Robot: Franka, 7 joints.
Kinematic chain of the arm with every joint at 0, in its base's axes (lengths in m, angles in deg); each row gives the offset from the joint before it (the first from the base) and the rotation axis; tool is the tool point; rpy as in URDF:
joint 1: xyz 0 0 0.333 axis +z
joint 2: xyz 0 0 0 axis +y
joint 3: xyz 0 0 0.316 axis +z
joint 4: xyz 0.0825 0 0 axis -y
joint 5: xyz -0.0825 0 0.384 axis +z
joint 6: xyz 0 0 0 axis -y
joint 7: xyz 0.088 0 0 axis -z
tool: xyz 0 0 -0.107 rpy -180 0 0
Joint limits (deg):
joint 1: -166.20..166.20
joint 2: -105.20..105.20
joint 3: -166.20..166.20
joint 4: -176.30..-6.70
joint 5: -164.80..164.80
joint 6: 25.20..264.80
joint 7: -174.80..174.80
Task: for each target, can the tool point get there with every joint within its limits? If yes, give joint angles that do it. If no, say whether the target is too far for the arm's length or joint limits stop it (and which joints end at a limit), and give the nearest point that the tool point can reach.
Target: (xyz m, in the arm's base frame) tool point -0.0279 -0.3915 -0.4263
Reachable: no: joint limits stop it (at a limit: joint 2) | nearest point -0.0269 -0.3780 -0.3521 | short by 0.075 m
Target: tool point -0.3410 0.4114 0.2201
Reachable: yes | joints 77.72 63.69 46.16 -123.93 -55.48 238.49 120.40
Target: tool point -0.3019 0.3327 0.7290
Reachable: yes | joints 93.91 3.20 52.39 -70.98 137.44 243.42 119.97
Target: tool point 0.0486 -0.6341 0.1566
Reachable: yes | joints -84.30 51.52 -15.10 -88.19 78.96 73.79 87.01
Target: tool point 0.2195 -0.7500 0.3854
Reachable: yes | joints 75.96 -83.80 -110.35 -52.07 99.72 80.89 -68.78
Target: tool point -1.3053 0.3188 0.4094
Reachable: no: too far | nearest point -0.8321 0.2032 0.3817 | short by 0.488 m
